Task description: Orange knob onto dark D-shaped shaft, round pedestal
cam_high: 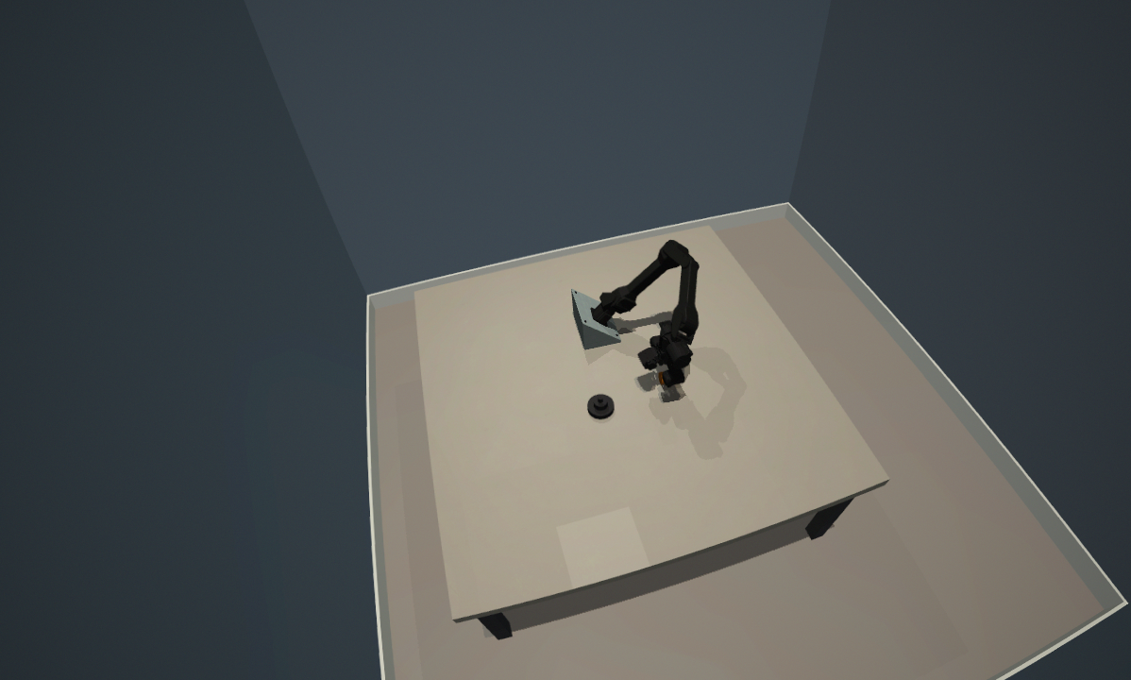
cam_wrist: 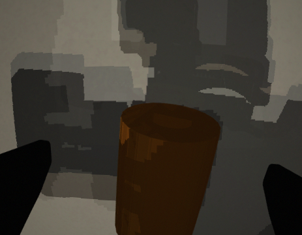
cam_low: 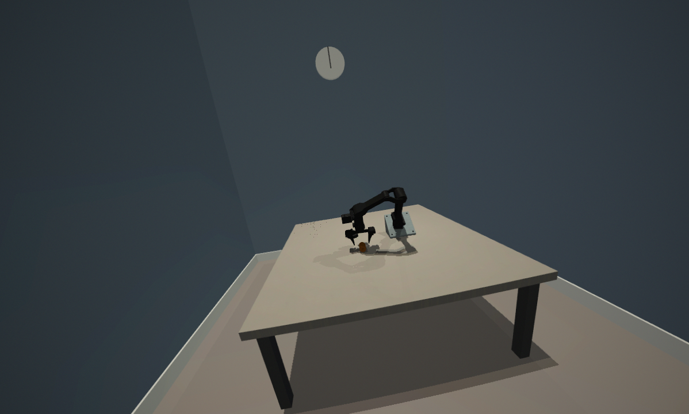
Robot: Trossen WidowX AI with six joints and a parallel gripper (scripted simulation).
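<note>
Now: gripper tip 2 cm to the right of the orange knob and 1 cm above it. The rest, counted from my gripper tip: dark round pedestal 7 cm ahead, 22 cm to the right.
</note>
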